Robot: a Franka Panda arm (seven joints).
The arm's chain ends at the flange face. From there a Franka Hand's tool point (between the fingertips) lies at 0.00 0.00 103.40 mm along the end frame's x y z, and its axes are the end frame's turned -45 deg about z.
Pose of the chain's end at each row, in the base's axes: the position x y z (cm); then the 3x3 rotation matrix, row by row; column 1 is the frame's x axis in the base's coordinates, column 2 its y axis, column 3 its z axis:
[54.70, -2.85, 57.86], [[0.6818, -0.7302, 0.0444], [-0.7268, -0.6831, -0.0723], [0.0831, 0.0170, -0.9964]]
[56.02, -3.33, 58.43], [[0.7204, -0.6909, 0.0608], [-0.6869, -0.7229, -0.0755], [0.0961, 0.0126, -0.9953]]
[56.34, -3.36, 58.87], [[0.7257, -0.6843, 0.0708], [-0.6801, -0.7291, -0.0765], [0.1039, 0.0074, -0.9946]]
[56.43, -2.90, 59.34], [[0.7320, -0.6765, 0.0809], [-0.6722, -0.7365, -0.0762], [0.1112, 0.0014, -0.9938]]
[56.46, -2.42, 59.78], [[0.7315, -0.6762, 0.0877], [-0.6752, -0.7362, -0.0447], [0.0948, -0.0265, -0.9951]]
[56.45, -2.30, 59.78], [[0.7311, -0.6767, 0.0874], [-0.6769, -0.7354, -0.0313], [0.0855, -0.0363, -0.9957]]
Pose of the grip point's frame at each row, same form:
[55.16, -3.60, 47.56], [[0.9984, -0.0342, 0.0444], [-0.0309, -0.9969, -0.0723], [0.0467, 0.0708, -0.9964]]
[56.65, -4.11, 48.14], [[0.9979, 0.0209, 0.0608], [0.0255, -0.9969, -0.0755], [0.0590, 0.0769, -0.9953]]
[57.07, -4.15, 48.59], [[0.9970, 0.0293, 0.0708], [0.0346, -0.9965, -0.0765], [0.0682, 0.0787, -0.9946]]
[57.27, -3.69, 49.06], [[0.9960, 0.0392, 0.0809], [0.0455, -0.9961, -0.0762], [0.0776, 0.0796, -0.9938]]
[57.37, -2.88, 49.49], [[0.9954, 0.0391, 0.0877], [0.0431, -0.9980, -0.0447], [0.0858, 0.0483, -0.9951]]
[57.35, -2.62, 49.48], [[0.9955, 0.0385, 0.0874], [0.0414, -0.9986, -0.0313], [0.0861, 0.0348, -0.9957]]

